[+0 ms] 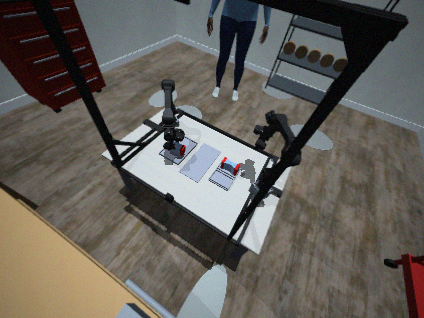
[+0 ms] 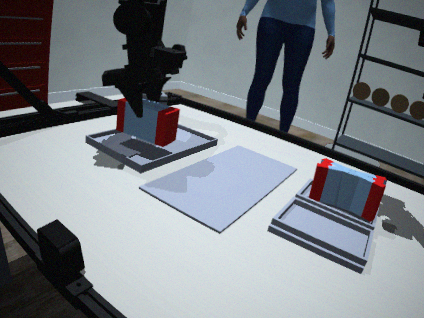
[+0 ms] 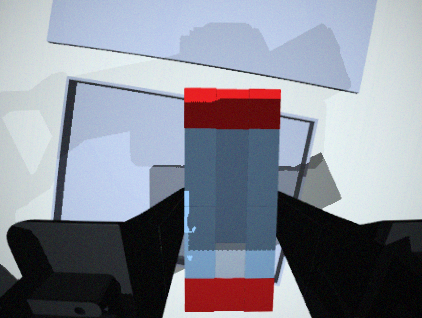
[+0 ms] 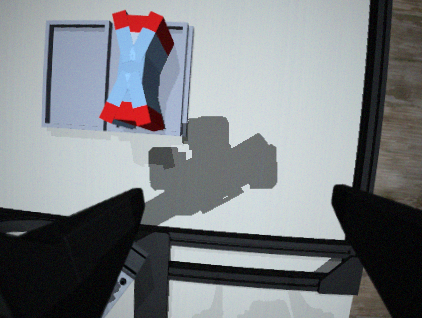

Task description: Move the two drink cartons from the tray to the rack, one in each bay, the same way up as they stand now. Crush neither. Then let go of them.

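Frame: origin at the left arm's base, x left, y back, z up, level; millimetres.
Seen in the pictures: left gripper, fingertip midpoint: point(image 1: 176, 147) point(image 2: 147, 114) point(image 3: 227, 194); right gripper, fingertip midpoint: point(image 4: 237, 195).
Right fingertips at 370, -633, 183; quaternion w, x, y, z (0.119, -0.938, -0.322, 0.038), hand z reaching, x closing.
Observation:
Offsets run from my right fingertips to a thing's top centre, as dx, dy, dz.
My left gripper point(image 1: 175, 146) point(image 2: 148, 106) point(image 3: 227, 194) is shut on a blue carton with red ends @(-449, +303, -136) point(image 1: 182, 150) point(image 2: 139, 126) point(image 3: 231, 160). It holds the carton upright a little above the grey tray @(-416, +341, -223) point(image 2: 141, 168) point(image 3: 95, 175); its sides look straight. The second carton @(-149, +19, -153) point(image 1: 230, 165) point(image 2: 346, 190) point(image 4: 132, 65) stands upright in one bay of the rack @(-197, -5, -219) point(image 1: 221, 180) point(image 2: 320, 227) point(image 4: 77, 75), the bay nearer the right gripper. Its sides bow inward at the middle. The other bay is empty. My right gripper point(image 1: 259, 137) point(image 4: 237, 195) is open and empty, off to the side of the rack.
A flat grey-blue panel point(image 1: 201, 162) point(image 2: 225, 185) point(image 3: 125, 25) lies between the tray and the rack. Dark frame posts and rails surround the table. A person point(image 1: 235, 45) point(image 2: 285, 60) stands behind the table, near a shelf unit.

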